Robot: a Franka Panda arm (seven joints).
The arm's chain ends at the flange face. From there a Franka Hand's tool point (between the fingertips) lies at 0.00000 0.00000 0.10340 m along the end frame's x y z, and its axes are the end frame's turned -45 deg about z.
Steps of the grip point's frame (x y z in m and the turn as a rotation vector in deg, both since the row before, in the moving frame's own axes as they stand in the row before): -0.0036, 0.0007, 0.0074, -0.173, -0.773, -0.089; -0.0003, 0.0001, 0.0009, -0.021, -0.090, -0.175; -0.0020, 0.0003, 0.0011, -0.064, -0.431, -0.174; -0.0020, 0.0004, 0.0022, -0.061, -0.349, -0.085; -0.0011, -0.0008, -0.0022, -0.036, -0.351, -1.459; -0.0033, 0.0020, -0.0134, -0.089, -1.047, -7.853
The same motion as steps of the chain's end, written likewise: -0.0013, 0.0018, 0.0074, -0.669, -0.424, -0.089; -0.0001, 0.0001, 0.0009, -0.078, -0.049, -0.175; -0.0007, 0.0010, 0.0011, -0.350, -0.260, -0.174; -0.0008, 0.0012, 0.0022, -0.290, -0.204, -0.085; -0.0009, -0.0003, -0.0022, -0.274, -0.223, -1.459; 0.0002, 0.0022, -0.0134, -0.803, -0.677, -7.853
